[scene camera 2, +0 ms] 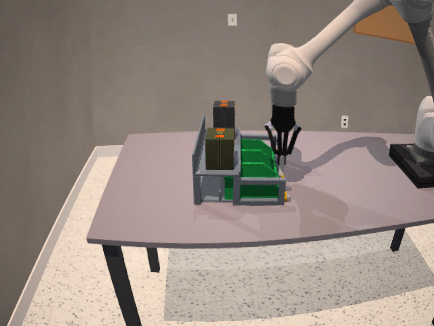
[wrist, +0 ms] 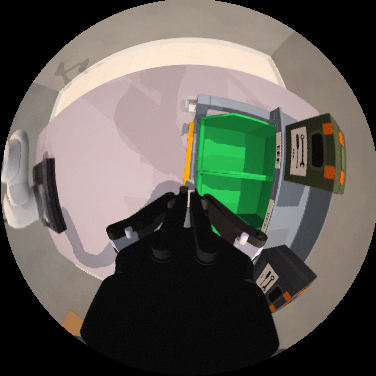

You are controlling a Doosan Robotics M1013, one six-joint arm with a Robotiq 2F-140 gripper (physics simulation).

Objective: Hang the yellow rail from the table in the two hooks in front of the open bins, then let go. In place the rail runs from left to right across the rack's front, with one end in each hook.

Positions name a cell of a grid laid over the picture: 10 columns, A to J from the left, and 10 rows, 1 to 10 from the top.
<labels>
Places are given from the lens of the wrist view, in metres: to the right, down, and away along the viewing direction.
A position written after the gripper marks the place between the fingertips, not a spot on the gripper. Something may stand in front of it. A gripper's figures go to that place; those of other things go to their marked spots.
gripper (wrist: F5): 0.00, 0.00, 0.22
olive case (wrist: I5): 0.16, -0.04, 0.08
dark grey case (wrist: H8): 0.15, 0.14, 0.11
The marked spots on the olive case and the dark grey case are 0.18 m apart.
</labels>
